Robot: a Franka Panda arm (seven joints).
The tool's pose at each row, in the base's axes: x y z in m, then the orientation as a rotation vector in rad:
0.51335 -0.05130 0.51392 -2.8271 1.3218 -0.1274
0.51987 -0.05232 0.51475 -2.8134 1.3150 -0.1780
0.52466 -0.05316 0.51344 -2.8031 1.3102 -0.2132
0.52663 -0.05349 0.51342 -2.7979 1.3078 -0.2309
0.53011 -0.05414 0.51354 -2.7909 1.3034 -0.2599
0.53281 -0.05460 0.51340 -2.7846 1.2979 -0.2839
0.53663 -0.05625 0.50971 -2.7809 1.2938 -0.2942
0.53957 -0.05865 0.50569 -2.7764 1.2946 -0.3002
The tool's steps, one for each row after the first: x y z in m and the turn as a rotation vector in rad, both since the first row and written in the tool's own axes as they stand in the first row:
0.00500 -0.00438 -0.00028 0.0255 0.0244 0.0000
0.00862 -0.00744 0.00143 0.0436 0.0414 0.0002
0.01013 -0.00873 0.00162 0.0525 0.0501 0.0003
0.01285 -0.01098 0.00180 0.0660 0.0649 -0.0003
0.01492 -0.01275 0.00216 0.0781 0.0768 -0.0017
0.01838 -0.01442 0.00618 0.0848 0.0813 -0.0030
0.02183 -0.01493 0.01047 0.0894 0.0837 -0.0012

